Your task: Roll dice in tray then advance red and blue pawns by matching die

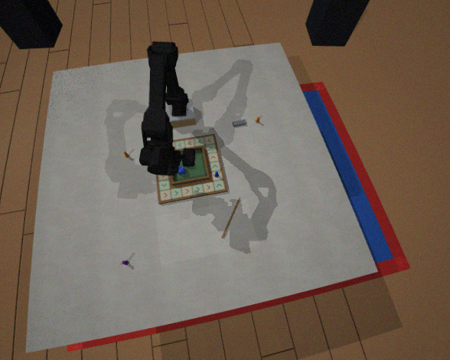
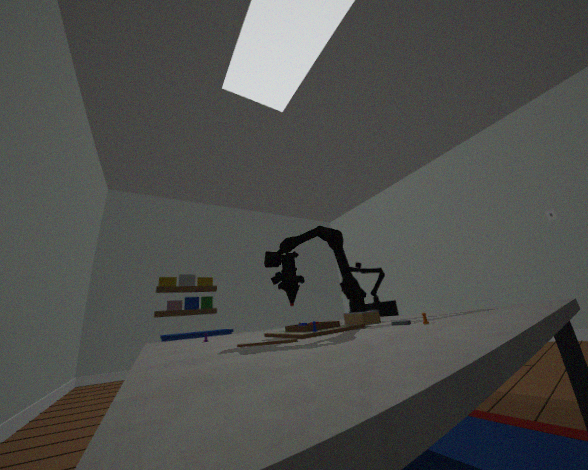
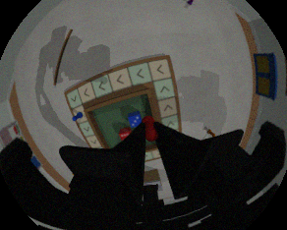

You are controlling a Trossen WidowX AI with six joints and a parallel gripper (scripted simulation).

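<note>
The blue pawn lies 1 cm behind my gripper tip, 17 cm to the left of it and 9 cm below it. From my gripper tip the other things lie so: green tray (6 cm behind, 5 cm to the left, 11 cm below); then wooden stick (18 cm ahead, 22 cm to the left, 12 cm below); then red pawn (1 cm above).
</note>
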